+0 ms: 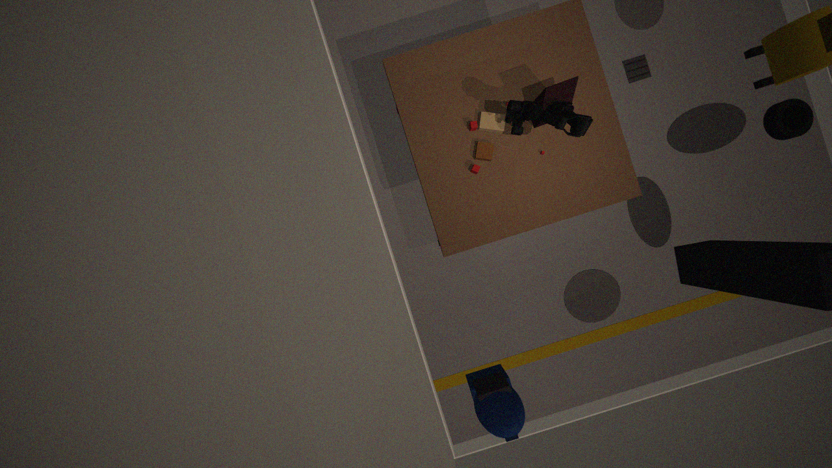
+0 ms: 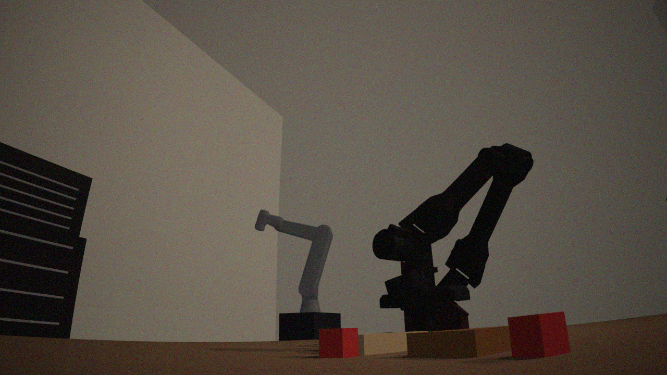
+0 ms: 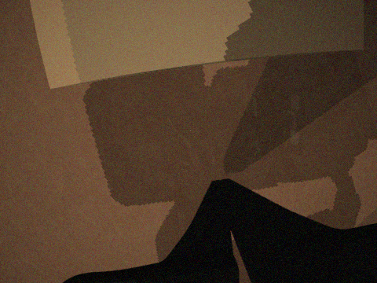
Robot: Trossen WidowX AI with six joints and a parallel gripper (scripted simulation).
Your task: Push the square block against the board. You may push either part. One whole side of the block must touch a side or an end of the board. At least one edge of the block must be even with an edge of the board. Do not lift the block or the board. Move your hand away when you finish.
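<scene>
Now: gripper tip 130 mm short of the cream board, 40 mm to the left of it and 10 mm below it. Also, from my gripper tip: orange-brown square block 210 mm ahead, 130 mm to the left, 10 mm above.
</scene>
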